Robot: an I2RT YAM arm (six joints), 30 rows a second.
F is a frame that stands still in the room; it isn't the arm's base.
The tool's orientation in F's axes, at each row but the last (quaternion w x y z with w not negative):
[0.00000, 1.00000, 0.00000, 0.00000]
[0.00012, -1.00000, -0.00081, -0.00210]
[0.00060, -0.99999, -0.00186, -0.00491]
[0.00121, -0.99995, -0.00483, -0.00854]
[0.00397, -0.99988, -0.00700, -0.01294]
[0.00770, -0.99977, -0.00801, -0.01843]
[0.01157, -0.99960, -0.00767, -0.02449]
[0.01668, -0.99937, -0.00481, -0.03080]
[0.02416, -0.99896, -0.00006, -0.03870]
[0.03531, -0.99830, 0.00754, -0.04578]
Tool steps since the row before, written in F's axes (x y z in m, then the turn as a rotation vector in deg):
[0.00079, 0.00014, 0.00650, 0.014, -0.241, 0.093]
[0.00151, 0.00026, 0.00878, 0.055, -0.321, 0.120]
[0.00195, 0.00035, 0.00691, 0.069, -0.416, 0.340]
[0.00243, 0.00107, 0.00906, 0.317, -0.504, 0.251]
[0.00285, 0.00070, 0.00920, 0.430, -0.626, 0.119]
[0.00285, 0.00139, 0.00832, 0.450, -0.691, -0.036]
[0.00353, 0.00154, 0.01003, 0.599, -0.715, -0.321]
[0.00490, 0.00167, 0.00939, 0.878, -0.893, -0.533]
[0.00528, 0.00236, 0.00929, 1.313, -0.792, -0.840]
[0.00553, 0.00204, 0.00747, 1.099, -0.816, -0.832]
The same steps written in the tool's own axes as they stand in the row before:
[0.00079, -0.00014, -0.00650, 0.014, 0.241, -0.093]
[0.00155, -0.00026, -0.00877, 0.055, 0.321, -0.120]
[0.00202, -0.00035, -0.00689, 0.071, 0.416, -0.340]
[0.00259, -0.00107, -0.00901, 0.316, 0.506, -0.247]
[0.00310, -0.00073, -0.00912, 0.424, 0.631, -0.113]
[0.00318, -0.00147, -0.00819, 0.437, 0.699, 0.042]
[0.00404, -0.00171, -0.00981, 0.572, 0.732, 0.333]
[0.00548, -0.00193, -0.00901, 0.836, 0.919, 0.556]
[0.00598, -0.00280, -0.00873, 1.246, 0.834, 0.900]
[0.00615, -0.00263, -0.00677, 1.034, 0.860, 0.871]

